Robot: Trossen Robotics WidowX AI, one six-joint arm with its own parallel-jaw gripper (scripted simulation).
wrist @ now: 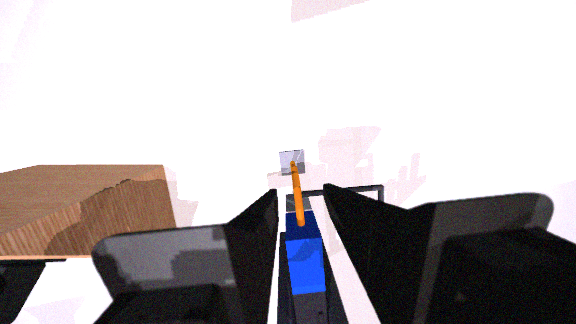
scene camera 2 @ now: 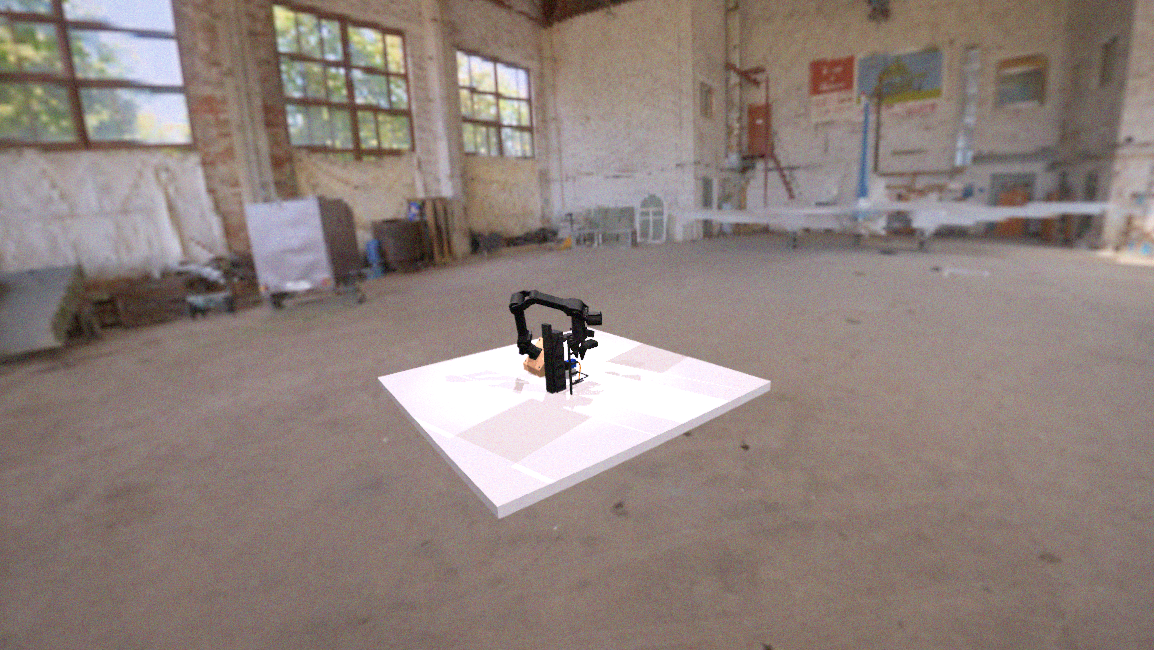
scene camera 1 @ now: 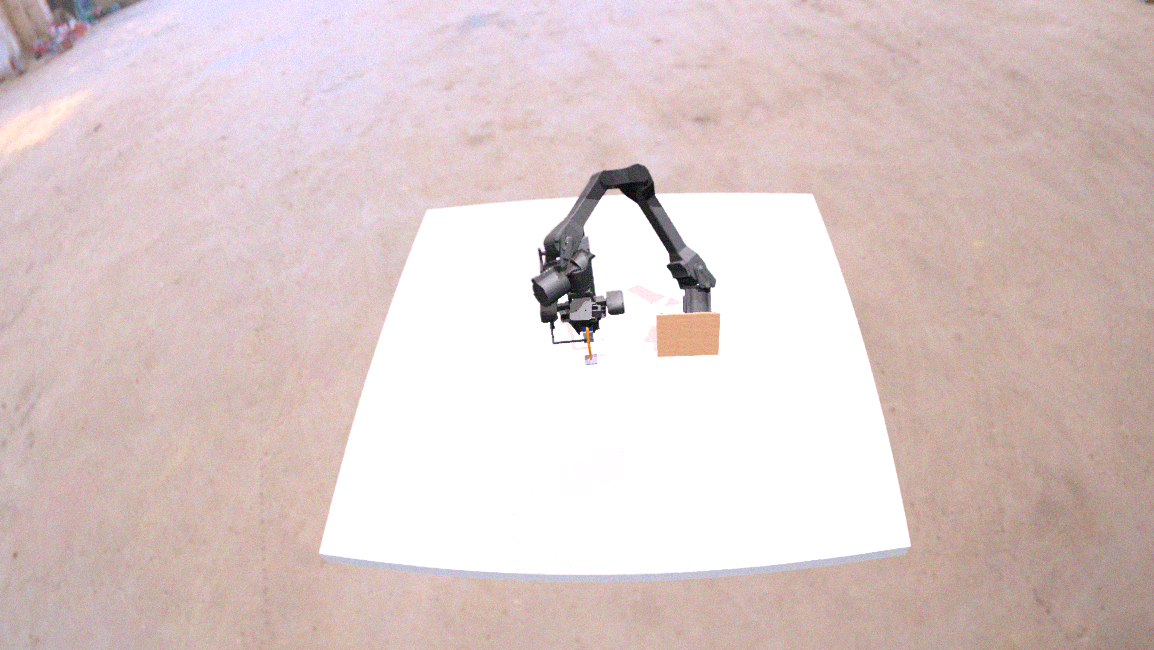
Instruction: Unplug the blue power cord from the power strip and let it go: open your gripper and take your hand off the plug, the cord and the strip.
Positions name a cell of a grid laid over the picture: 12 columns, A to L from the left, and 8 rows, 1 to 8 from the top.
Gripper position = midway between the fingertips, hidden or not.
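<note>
I can see my gripper (scene camera 1: G5), and the wrist view has the gripper (wrist: G5) too.
</note>
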